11 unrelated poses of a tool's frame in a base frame.
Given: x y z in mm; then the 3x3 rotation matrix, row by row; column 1 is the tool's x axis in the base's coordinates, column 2 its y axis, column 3 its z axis. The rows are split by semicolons.
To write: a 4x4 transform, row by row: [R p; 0 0 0 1], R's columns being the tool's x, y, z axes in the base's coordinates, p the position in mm. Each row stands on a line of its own. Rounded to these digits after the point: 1 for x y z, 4 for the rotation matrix.
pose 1, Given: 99.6, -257.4, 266.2; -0.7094, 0.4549, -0.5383; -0.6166, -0.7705, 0.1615; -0.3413, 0.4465, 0.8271
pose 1, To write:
-0.7094, 0.4549, -0.5383, 99.6
-0.6166, -0.7705, 0.1615, -257.4
-0.3413, 0.4465, 0.8271, 266.2
0, 0, 0, 1

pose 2, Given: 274.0, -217.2, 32.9; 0.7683, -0.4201, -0.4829; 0.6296, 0.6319, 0.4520; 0.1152, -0.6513, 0.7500
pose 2, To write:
0.7683, -0.4201, -0.4829, 274.0
0.6296, 0.6319, 0.4520, -217.2
0.1152, -0.6513, 0.7500, 32.9
0, 0, 0, 1

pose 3, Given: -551.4, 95.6, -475.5; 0.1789, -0.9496, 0.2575; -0.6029, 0.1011, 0.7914; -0.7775, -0.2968, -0.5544
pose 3, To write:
0.1789, -0.9496, 0.2575, -551.4
-0.6029, 0.1011, 0.7914, 95.6
-0.7775, -0.2968, -0.5544, -475.5
0, 0, 0, 1

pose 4, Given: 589.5, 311.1, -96.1; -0.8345, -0.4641, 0.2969; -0.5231, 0.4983, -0.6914; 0.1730, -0.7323, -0.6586
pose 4, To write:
-0.8345, -0.4641, 0.2969, 589.5
-0.5231, 0.4983, -0.6914, 311.1
0.1730, -0.7323, -0.6586, -96.1
0, 0, 0, 1

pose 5, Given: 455.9, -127.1, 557.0; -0.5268, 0.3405, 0.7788; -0.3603, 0.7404, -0.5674; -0.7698, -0.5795, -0.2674
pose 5, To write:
-0.5268, 0.3405, 0.7788, 455.9
-0.3603, 0.7404, -0.5674, -127.1
-0.7698, -0.5795, -0.2674, 557.0
0, 0, 0, 1

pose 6, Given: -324.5, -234.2, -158.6; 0.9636, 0.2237, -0.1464; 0.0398, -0.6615, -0.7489; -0.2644, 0.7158, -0.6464
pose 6, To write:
0.9636, 0.2237, -0.1464, -324.5
0.0398, -0.6615, -0.7489, -234.2
-0.2644, 0.7158, -0.6464, -158.6
0, 0, 0, 1

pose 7, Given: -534.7, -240.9, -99.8; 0.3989, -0.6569, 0.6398; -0.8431, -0.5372, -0.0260; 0.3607, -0.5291, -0.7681
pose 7, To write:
0.3989, -0.6569, 0.6398, -534.7
-0.8431, -0.5372, -0.0260, -240.9
0.3607, -0.5291, -0.7681, -99.8
0, 0, 0, 1

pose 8, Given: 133.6, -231.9, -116.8; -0.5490, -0.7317, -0.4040; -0.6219, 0.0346, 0.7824; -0.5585, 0.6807, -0.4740
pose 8, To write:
-0.5490, -0.7317, -0.4040, 133.6
-0.6219, 0.0346, 0.7824, -231.9
-0.5585, 0.6807, -0.4740, -116.8
0, 0, 0, 1

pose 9, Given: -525.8, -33.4, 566.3; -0.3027, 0.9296, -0.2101; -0.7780, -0.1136, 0.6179; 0.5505, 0.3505, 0.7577
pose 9, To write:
-0.3027, 0.9296, -0.2101, -525.8
-0.7780, -0.1136, 0.6179, -33.4
0.5505, 0.3505, 0.7577, 566.3
0, 0, 0, 1

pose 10, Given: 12.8, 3.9, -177.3; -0.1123, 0.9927, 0.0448; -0.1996, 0.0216, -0.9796; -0.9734, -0.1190, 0.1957
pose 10, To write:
-0.1123, 0.9927, 0.0448, 12.8
-0.1996, 0.0216, -0.9796, 3.9
-0.9734, -0.1190, 0.1957, -177.3
0, 0, 0, 1

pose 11, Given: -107.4, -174.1, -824.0; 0.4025, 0.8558, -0.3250; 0.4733, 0.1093, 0.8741; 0.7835, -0.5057, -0.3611
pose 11, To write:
0.4025, 0.8558, -0.3250, -107.4
0.4733, 0.1093, 0.8741, -174.1
0.7835, -0.5057, -0.3611, -824.0
0, 0, 0, 1

